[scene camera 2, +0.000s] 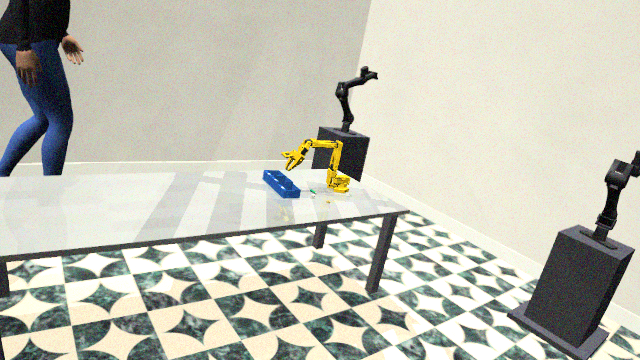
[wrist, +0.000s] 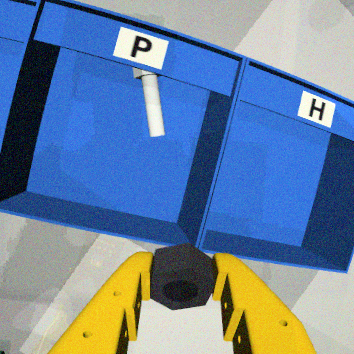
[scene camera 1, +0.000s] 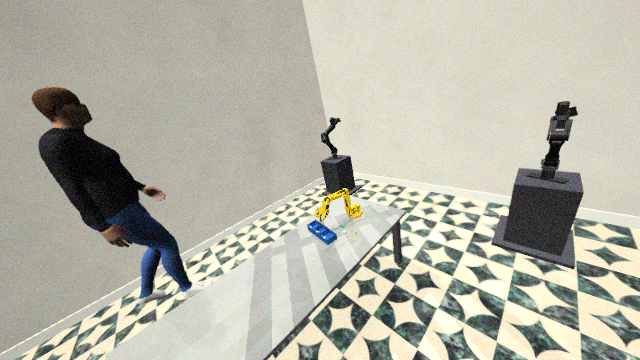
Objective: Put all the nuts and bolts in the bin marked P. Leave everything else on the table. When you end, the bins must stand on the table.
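Frame: origin at the arm's base, x right, y ahead, z up, level; metres.
Where they show: end effector, tool point: (scene camera 2: 288,169) (wrist: 151,269) (scene camera 1: 322,220); arm's base, origin of the base link: (scene camera 2: 334,189) (scene camera 1: 353,215).
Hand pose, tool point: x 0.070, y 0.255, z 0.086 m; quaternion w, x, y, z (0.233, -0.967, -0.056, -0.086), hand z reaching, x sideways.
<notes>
Each offset is from my tool point to the top centre of the thing. "spot": to the spot under its first point. Level surfaces: height alone.
My gripper (wrist: 183,275) (scene camera 2: 288,166) is shut on a black hexagonal nut {dx +0.008, dy -0.003, dz +0.006 m} (wrist: 181,275), with the yellow jaws pressing on its two sides. It is held above the table. In the wrist view it shows at the near wall of the blue bins, close to the divider between P and H. The bin marked P {dx -0.013, dy +0.037, dz -0.040 m} (wrist: 110,165) holds a white bolt {dx +0.001, dy +0.055, dz -0.066 m} (wrist: 154,105), lying on its floor below the label. The blue bin row {spot: dx -0.052, dy +0.066, dz -0.045 m} (scene camera 1: 321,233) (scene camera 2: 281,185) stands on the table. In the scene views the nut is too small to make out.
The bin marked H {spot: dx +0.076, dy +0.025, dz -0.079 m} (wrist: 270,175) is right of P; part of another compartment shows at the left. A small green thing {dx -0.093, dy -0.104, dz -0.076 m} (scene camera 1: 342,226) (scene camera 2: 313,191), a small white thing {dx -0.151, dy -0.060, dz -0.070 m} (scene camera 2: 313,196) and a small yellow thing {dx -0.215, dy -0.102, dz -0.078 m} (scene camera 1: 355,232) (scene camera 2: 328,202) lie on the table {dz -0.087 m} (scene camera 1: 295,280) (scene camera 2: 150,215) near the arm's base.
</notes>
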